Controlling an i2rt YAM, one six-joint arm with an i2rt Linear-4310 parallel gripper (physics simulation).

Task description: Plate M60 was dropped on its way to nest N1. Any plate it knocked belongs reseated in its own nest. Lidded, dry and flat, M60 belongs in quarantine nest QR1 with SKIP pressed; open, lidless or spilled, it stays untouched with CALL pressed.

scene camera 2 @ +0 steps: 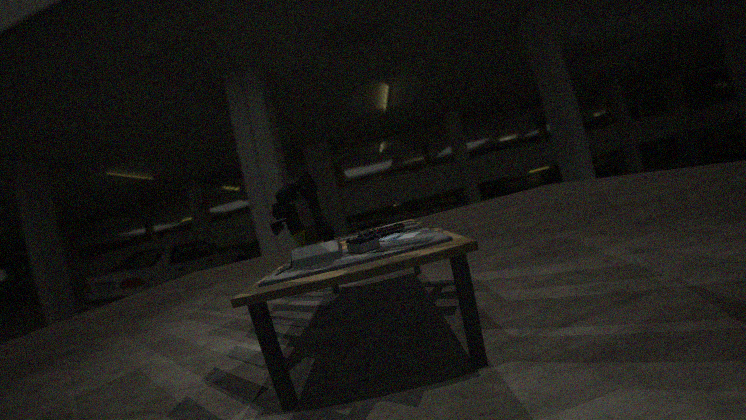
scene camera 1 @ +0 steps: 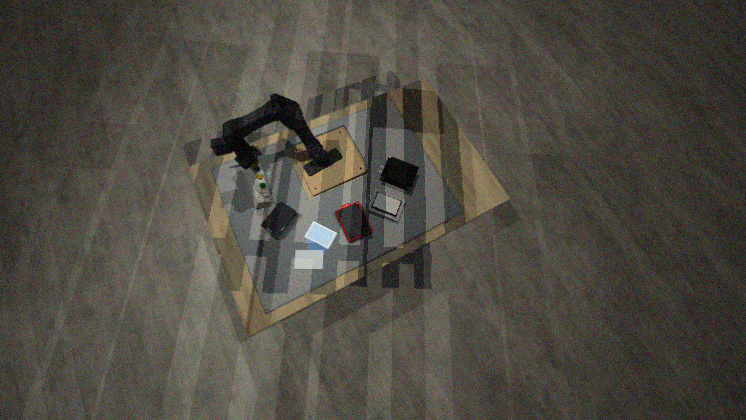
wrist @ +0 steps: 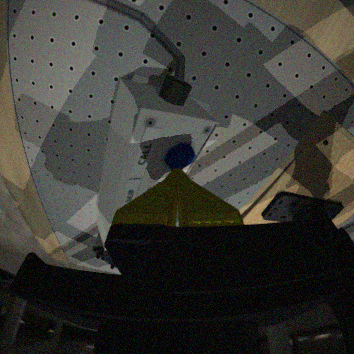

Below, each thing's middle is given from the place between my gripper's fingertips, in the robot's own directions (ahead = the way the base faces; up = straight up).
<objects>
The red-framed dark plate [scene camera 1: 353, 220] lies 47 cm ahead of my hand, 25 cm to the left of it and 4 cm below it.
</objects>
